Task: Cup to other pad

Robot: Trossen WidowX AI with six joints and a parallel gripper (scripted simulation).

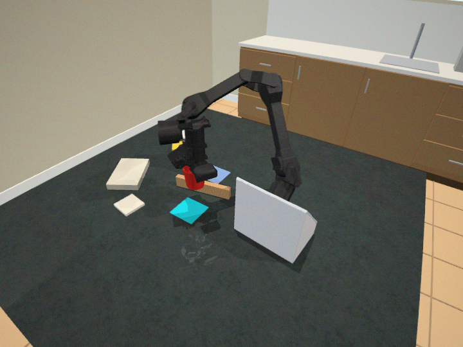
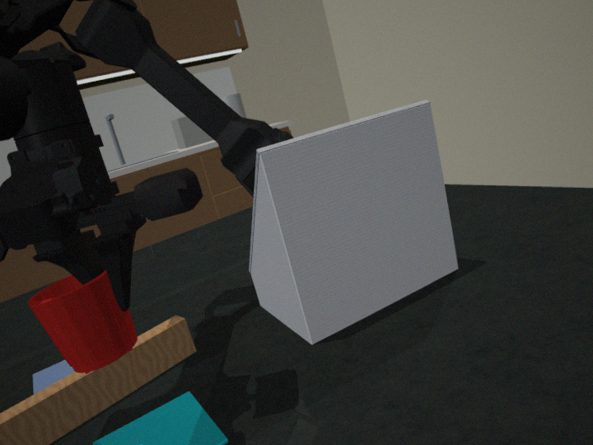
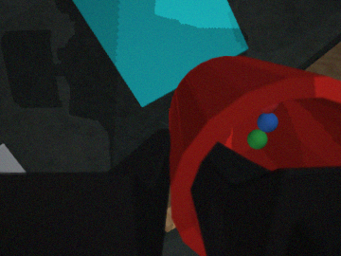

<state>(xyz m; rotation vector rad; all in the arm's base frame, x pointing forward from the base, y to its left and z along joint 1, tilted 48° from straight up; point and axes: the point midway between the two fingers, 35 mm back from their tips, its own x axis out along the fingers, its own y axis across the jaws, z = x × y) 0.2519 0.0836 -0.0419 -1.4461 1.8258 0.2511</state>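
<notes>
Right now the green marble is 30 mm to the right of my gripper tip, 30 mm ahead of it and 20 mm below it. From my gripper tip the other things lie so: red cup 30 mm ahead, 20 mm to the right; then blue marble 40 mm ahead, 30 mm to the right, 20 mm below; then cyan pad 120 mm below, 40 mm to the left, 10 mm ahead.
</notes>
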